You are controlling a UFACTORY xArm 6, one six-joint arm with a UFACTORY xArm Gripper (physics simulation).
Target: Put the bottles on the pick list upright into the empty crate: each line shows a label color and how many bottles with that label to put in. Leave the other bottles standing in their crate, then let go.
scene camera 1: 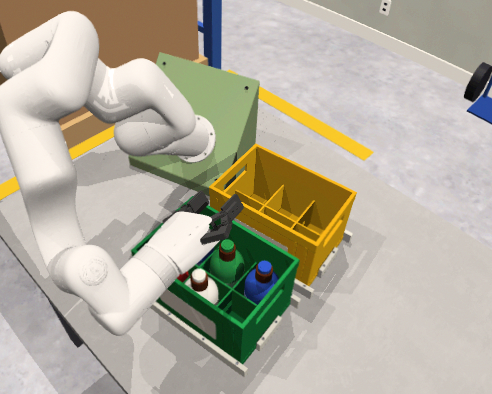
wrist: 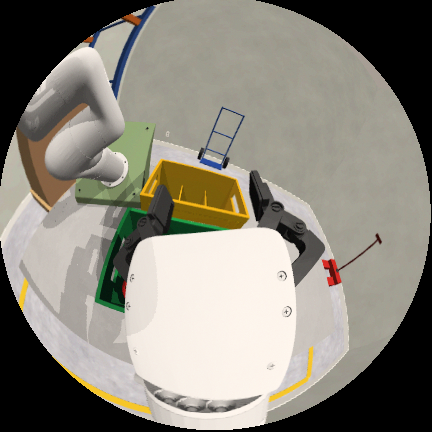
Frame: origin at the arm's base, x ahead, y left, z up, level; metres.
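Seen in the pictures: gripper, between the fingertips: [scene camera 1: 221, 198] [wrist: 207, 186]; arm's base, origin of its link: [scene camera 1: 193, 138] [wrist: 112, 169].
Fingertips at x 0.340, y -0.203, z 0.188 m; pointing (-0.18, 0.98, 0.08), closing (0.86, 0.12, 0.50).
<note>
Pixels of each thing's middle, then the offset from my fingertips to it.
- green crate, middle of its body: [scene camera 1: 215, 279] [wrist: 181, 278] 0.216 m down, 0.015 m ahead, 0.032 m right
- green bottle, middle of its body: [scene camera 1: 227, 266] 0.218 m down, 0.005 m ahead, 0.010 m left
- blue bottle, middle of its body: [scene camera 1: 262, 287] 0.218 m down, 0.093 m ahead, 0.029 m left
- white bottle, middle of its body: [scene camera 1: 200, 295] 0.218 m down, 0.022 m ahead, 0.078 m right
- red bottle, middle of its body: [scene camera 1: 170, 273] [wrist: 139, 291] 0.218 m down, 0.060 m back, 0.091 m right
- yellow crate, middle of its body: [scene camera 1: 280, 215] [wrist: 191, 204] 0.216 m down, 0.017 m back, 0.198 m left
My gripper [scene camera 1: 216, 202] [wrist: 207, 186] is open and empty, above the far side of the green crate [scene camera 1: 270, 315] [wrist: 110, 306], near the yellow crate. In scene camera 1, the green crate holds a green bottle [scene camera 1: 227, 267], a blue bottle [scene camera 1: 261, 285] and a white bottle [scene camera 1: 204, 287], all upright. Part of a red bottle [scene camera 1: 183, 275] [wrist: 124, 288] shows beside the gripper body, which hides the rest of that crate. The compartment at its near right corner is empty. The yellow crate [scene camera 1: 280, 227] [wrist: 192, 215] shows dividers and no bottle; its near compartments are partly hidden. The pick list does not show.
The green robot base [scene camera 1: 225, 100] [wrist: 137, 145] stands behind the crates. The yellow crate stands close behind the green one, with pale rails [scene camera 1: 200, 337] along their bottoms. A blue hand truck [wrist: 212, 164] and a red object [wrist: 332, 273] are farther off.
</note>
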